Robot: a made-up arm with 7 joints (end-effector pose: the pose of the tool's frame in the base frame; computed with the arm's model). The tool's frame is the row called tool.
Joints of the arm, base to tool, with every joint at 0 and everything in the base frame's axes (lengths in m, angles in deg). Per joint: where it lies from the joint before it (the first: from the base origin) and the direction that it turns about. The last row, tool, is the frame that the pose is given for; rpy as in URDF.
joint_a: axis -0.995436 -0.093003 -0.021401 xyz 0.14 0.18 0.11
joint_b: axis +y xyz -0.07 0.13 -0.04
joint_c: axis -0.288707 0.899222 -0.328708 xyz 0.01 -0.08 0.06
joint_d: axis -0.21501 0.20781 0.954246 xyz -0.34 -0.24 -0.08
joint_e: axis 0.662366 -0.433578 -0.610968 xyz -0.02 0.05 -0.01
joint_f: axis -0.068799 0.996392 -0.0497 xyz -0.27 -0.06 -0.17
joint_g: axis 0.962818 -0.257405 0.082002 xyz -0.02 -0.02 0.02
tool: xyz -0.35 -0.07 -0.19 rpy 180 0 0
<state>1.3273 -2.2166 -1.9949 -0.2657 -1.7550 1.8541 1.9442</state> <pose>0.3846 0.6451 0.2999 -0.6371 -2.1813 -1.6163</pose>
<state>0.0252 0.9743 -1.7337 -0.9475 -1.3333 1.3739 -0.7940</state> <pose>-0.3173 -0.1697 -0.0492 1.6346 0.7312 -1.5019</pose>
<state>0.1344 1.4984 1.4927 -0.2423 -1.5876 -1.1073 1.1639</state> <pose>0.9851 0.0968 0.4833 -0.4303 1.0530 2.1530</pose>
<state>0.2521 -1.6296 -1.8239 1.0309 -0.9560 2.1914 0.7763</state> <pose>0.5390 -0.1011 0.2757 -1.3345 1.2346 -2.5278</pose>
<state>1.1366 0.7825 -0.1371 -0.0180 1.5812 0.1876 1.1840</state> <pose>-0.1755 0.4921 -0.3698 -1.8466 0.4352 -1.6328</pose>
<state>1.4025 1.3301 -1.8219 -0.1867 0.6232 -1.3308 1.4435</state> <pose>0.0894 -0.0685 -0.4464 -0.6597 -1.6666 -1.8068</pose>
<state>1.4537 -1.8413 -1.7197 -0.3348 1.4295 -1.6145 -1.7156</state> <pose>-0.0033 0.3314 -0.4664 -1.9340 -0.8937 -0.1960</pose>
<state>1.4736 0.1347 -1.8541 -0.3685 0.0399 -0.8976 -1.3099</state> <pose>0.7271 -0.6142 -0.2733 1.5617 0.1859 2.1901</pose>
